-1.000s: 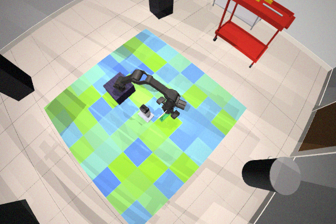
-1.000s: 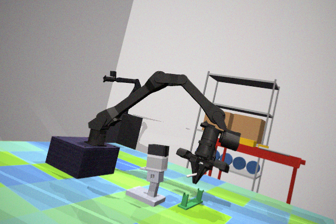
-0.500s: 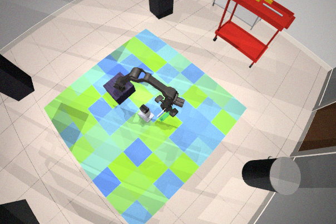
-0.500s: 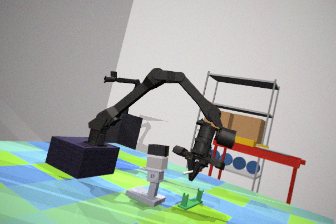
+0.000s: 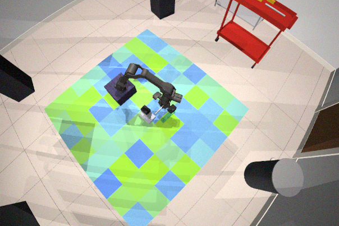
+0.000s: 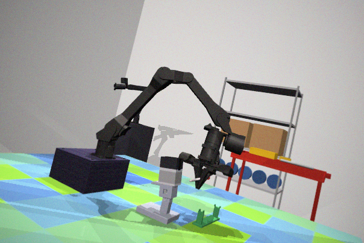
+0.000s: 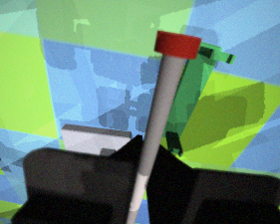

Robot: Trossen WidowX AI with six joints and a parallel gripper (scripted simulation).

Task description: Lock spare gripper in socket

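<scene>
Now: the grey mount 3 cm behind my gripper tip, 12 cm to the right of it and 4 cm below it. From my gripper tip the other things lie so: spare gripper 3 cm behind, 12 cm to the right, 4 cm above; green cradle 5 cm ahead, 2 cm to the left, 7 cm below.
</scene>
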